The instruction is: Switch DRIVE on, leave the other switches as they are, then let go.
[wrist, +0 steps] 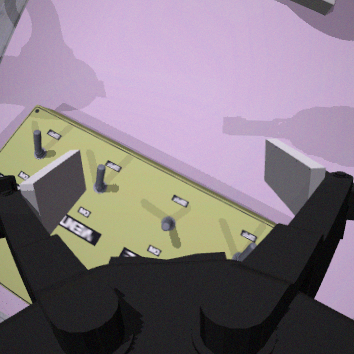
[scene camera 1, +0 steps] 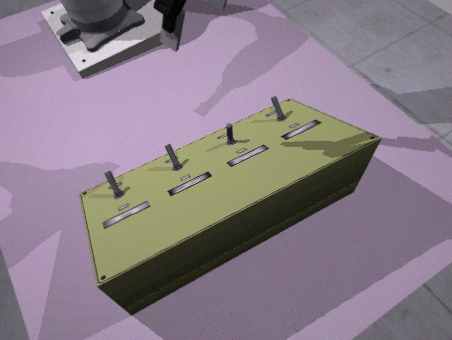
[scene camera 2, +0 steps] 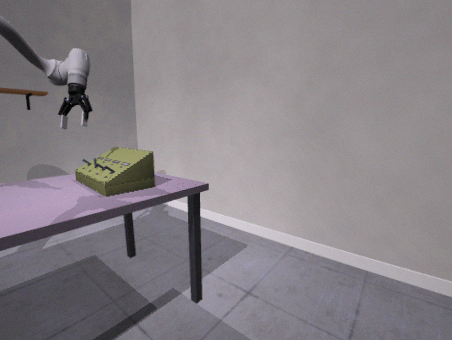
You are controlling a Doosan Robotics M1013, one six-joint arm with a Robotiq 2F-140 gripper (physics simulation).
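Where they show: gripper, between the fingertips: [wrist: 172, 164] [scene camera 1: 194, 24] [scene camera 2: 73, 127]; arm's base, origin of its link: [scene camera 1: 103, 21].
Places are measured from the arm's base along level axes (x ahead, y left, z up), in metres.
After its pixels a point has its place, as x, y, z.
The yellow-green switch box [scene camera 1: 200, 220] @(0.736, -0.193, 0.142) [scene camera 2: 140, 167] @(0.653, -0.349, 0.079) [wrist: 130, 200] @(0.588, -0.089, 0.058) has several levers. The DRIVE lever [scene camera 1: 230, 134] @(0.604, -0.025, 0.087) [scene camera 2: 95, 162] @(0.598, -0.028, 0.085) [wrist: 168, 223] @(0.593, -0.020, 0.105) is third from the left in scene camera 1. It is tipped away from its OFF label towards the ON side, unlike the others; the wrist view shows it nearly end-on. BRAKE [scene camera 1: 114, 185] @(0.551, -0.258, 0.080) [wrist: 38, 143] @(0.544, -0.252, 0.083), VENT [scene camera 1: 173, 157] @(0.571, -0.140, 0.081) [wrist: 100, 178] @(0.566, -0.135, 0.084) and the rightmost lever [scene camera 1: 278, 109] @(0.614, 0.094, 0.080) [wrist: 247, 251] @(0.602, 0.096, 0.090) lean towards OFF. A finger partly hides the last. My gripper [scene camera 2: 74, 123] @(0.509, -0.017, 0.278) [wrist: 172, 164] @(0.509, -0.017, 0.278) is open and empty, well above the box, touching no lever.
The box stands on a pink table [scene camera 1: 160, 110] @(0.355, -0.051, -0.034) [scene camera 2: 40, 205] @(0.266, -0.211, -0.034) [wrist: 175, 75] @(0.362, -0.094, -0.035). The robot's base plate [scene camera 1: 90, 65] @(0.128, -0.113, -0.007) is beyond the box's OFF side in scene camera 1. A grey wall [scene camera 2: 300, 125] rises behind the table. A brown shelf [scene camera 2: 20, 92] is at the left.
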